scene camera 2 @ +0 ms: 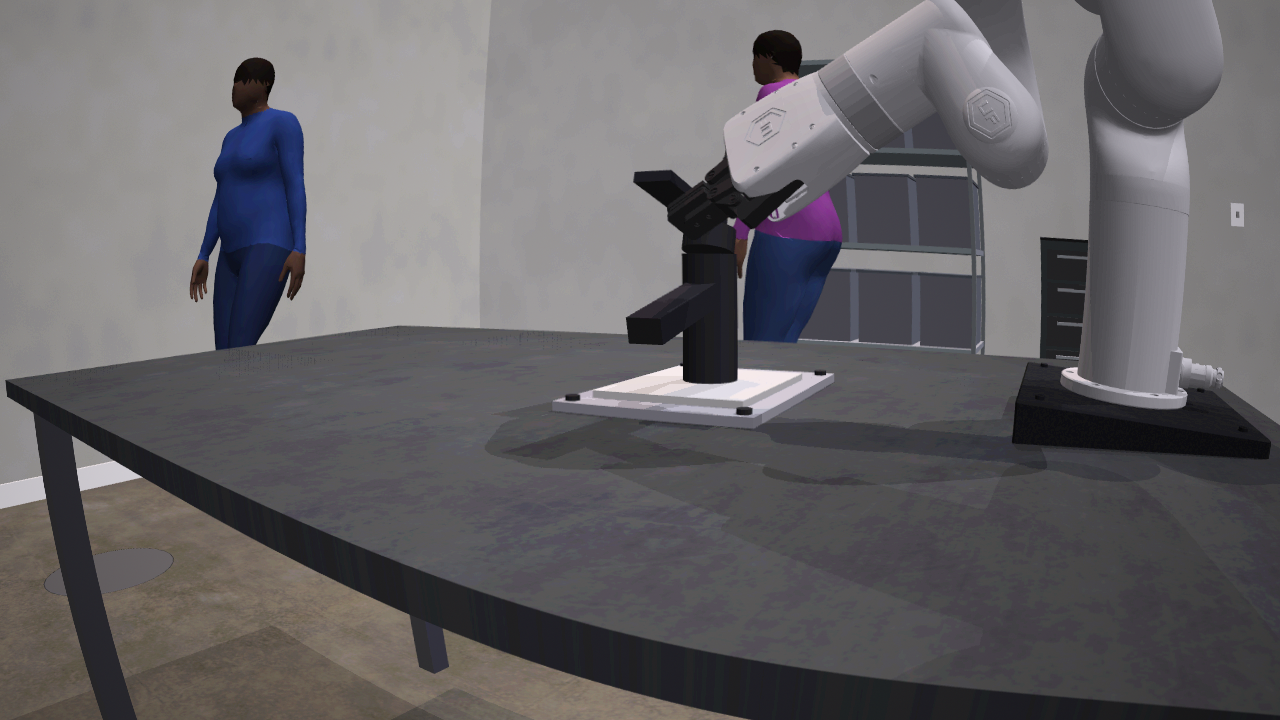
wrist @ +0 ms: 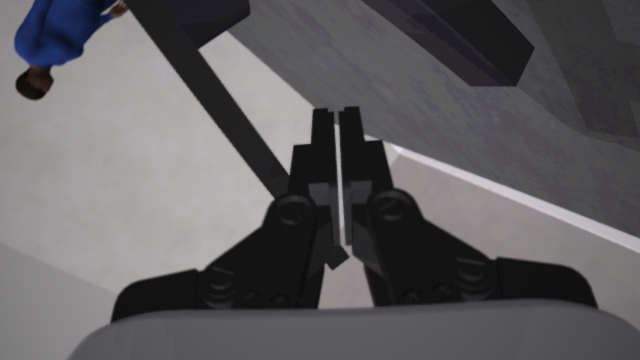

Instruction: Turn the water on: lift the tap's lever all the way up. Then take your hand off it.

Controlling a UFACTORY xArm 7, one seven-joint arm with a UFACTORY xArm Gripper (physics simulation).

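Frame: origin at the arm's base, x ahead, y right, z down, level; metres.
Where they show: gripper, fingertip midpoint: (scene camera 2: 679, 224) (wrist: 337, 140); arm's base, link origin: (scene camera 2: 1122, 393).
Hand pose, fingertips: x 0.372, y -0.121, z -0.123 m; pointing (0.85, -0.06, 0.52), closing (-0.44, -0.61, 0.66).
Observation:
Each offset is from my fingertips to the centre of the thing. "spot": to the spot under its first point. Level surfaces: height alone.
The black tap @[spot: dx +0.007, dy +0.055, dz +0.081 m] (scene camera 2: 709, 322) stands upright on a white base plate @[spot: dx -0.007, dy -0.042, dz +0.142 m] (scene camera 2: 657, 414). Its spout @[dx +0.008, dy +0.006, dz +0.069 m] (scene camera 2: 666, 315) (wrist: 465, 45) points to the left in the scene view and lies at the upper right of the wrist view. Its flat lever @[dx +0.011, dy +0.024, dz -0.021 m] (scene camera 2: 660, 185) (wrist: 220, 107) slopes upward from the tap's top, with its free end raised. My gripper (scene camera 2: 680, 217) (wrist: 337, 140) is shut and empty. It is just below and beside the lever, overlapping it in both views, so the lever's middle is partly hidden. Whether they touch cannot be seen clearly.
The base plate stands on a dark table @[dz +0.147 m] (scene camera 2: 358, 429). The robot's pedestal (scene camera 2: 1118, 429) is at the right. A person in blue (scene camera 2: 257, 188) (wrist: 60, 35) and a person in pink (scene camera 2: 787, 277) stand beyond the table. A shelf rack (scene camera 2: 977, 268) is at the back wall.

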